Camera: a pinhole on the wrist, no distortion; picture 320 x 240 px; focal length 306.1 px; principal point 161.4 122.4 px. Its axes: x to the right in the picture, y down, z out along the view. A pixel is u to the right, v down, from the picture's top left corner.
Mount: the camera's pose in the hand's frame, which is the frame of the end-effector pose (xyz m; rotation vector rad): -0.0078 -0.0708 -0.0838 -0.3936 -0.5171 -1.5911
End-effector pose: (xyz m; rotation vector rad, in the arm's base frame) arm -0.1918 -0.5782 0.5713 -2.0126 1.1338 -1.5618
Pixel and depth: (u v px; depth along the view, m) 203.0 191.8 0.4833
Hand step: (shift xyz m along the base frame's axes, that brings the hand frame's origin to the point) 0.2931 -0.2054 -0.1685
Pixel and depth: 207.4 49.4 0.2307
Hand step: 0.0971 0.0184 -0.1105
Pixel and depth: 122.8 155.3 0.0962
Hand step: -0.0052 0.0083 0.0078
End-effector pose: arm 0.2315 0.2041 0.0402 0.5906 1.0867 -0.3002
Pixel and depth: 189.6 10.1 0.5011
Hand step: 0.2415 -0.0737 0.3644
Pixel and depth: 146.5 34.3 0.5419
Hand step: 0.2951 -0.0044 0.3597
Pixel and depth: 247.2 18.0 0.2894
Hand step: 0.0970 -0.1008 0.1864
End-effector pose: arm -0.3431 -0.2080 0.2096 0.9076 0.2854 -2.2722
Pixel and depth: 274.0 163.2 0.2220
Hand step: -0.0930 -0.0494 0.1068
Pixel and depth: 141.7 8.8 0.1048
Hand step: 0.0255 0.0321 0.0321
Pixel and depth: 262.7 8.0 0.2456
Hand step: -0.0197 -0.0055 0.1962
